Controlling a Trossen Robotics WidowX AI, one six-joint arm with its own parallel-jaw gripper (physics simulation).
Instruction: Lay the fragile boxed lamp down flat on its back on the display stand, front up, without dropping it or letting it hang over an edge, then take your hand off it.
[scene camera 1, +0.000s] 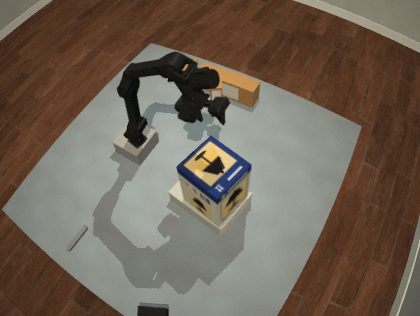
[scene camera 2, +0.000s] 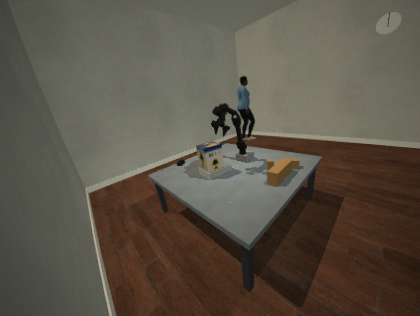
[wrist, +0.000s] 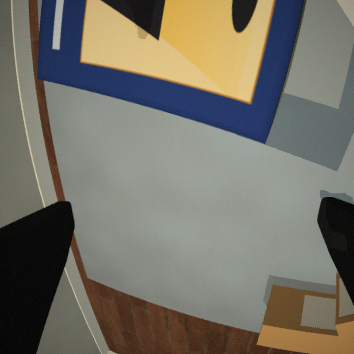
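Observation:
The boxed lamp rests on the cream display stand. Its blue-bordered face with a black lamp picture on yellow points up, and that face looks level. Its pale sides also carry dark lamp pictures. The stand's rim shows along the near sides in scene camera 1; the box hides part of its top. My gripper is open and empty. It hangs above and to the arm-base side of the box, apart from it, with the fingers pointing down.
An orange block-like piece with pale panels stands near the table's edge. A thin grey bar and a small dark object lie on the grey table. A person stands beyond the table.

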